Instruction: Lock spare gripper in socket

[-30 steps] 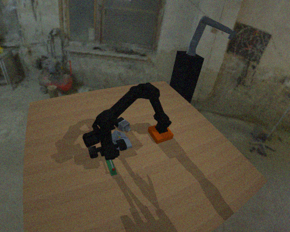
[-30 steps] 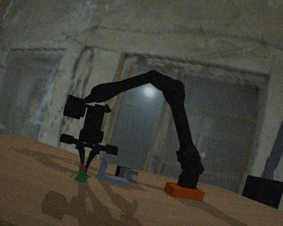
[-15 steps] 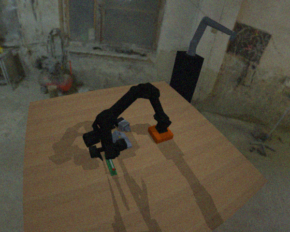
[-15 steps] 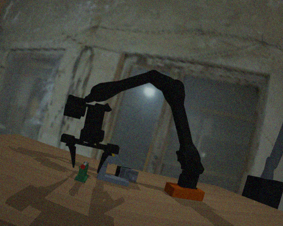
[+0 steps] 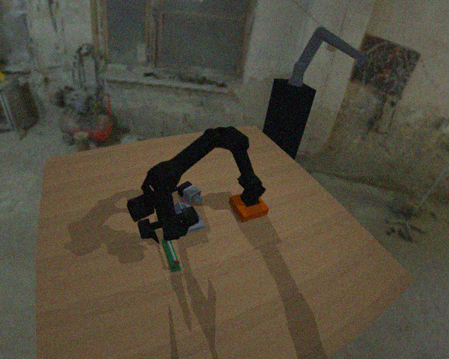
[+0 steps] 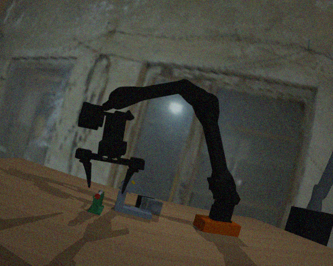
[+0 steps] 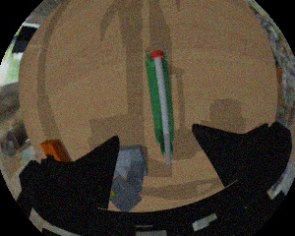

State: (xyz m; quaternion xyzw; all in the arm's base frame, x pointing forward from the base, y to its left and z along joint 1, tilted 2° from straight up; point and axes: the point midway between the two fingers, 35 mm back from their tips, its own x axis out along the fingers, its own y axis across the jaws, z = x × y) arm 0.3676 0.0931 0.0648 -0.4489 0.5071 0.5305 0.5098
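Now: gripper tip 3 cm above the green holder, 2 cm to the right of it and 1 cm short of it. Also, from my gripper tip: spare gripper 22 cm to the right, 16 cm behind, 3 cm below; then socket 9 cm to the right, 8 cm behind.
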